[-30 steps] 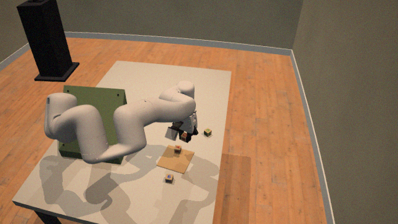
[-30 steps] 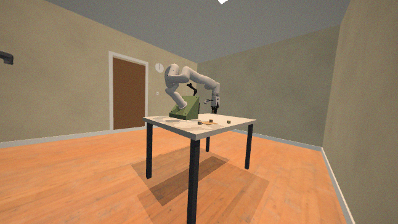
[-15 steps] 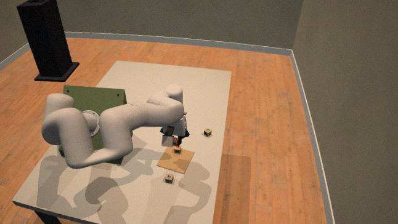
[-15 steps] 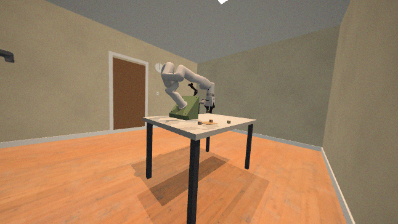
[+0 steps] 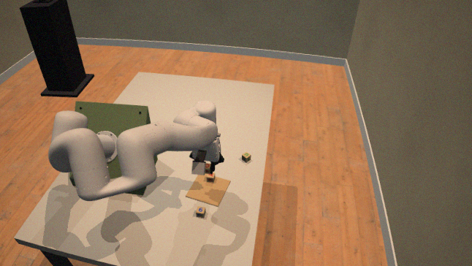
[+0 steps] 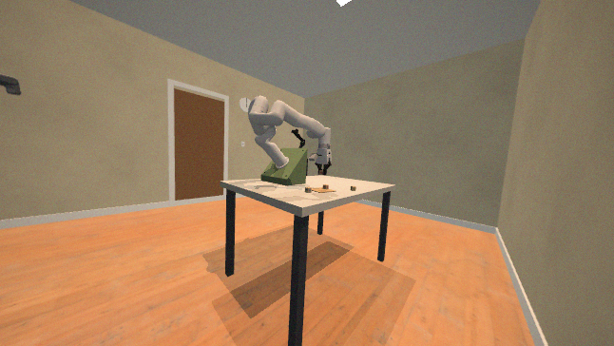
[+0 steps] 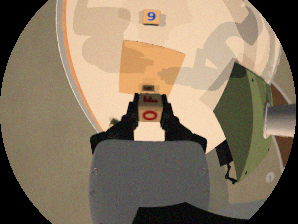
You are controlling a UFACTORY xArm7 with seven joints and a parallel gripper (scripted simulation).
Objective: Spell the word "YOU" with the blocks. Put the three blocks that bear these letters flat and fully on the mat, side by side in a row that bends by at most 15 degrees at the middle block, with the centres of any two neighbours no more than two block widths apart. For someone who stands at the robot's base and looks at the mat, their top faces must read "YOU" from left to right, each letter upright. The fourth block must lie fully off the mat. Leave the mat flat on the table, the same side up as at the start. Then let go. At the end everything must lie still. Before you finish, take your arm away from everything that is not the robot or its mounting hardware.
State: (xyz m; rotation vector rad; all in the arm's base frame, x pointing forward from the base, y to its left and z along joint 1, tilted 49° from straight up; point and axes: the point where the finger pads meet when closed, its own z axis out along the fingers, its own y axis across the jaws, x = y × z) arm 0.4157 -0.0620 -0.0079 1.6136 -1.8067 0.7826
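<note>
Now: the tan mat 120 mm below my hand. From my hand the other things lie so: red block: 10 mm below.
</note>
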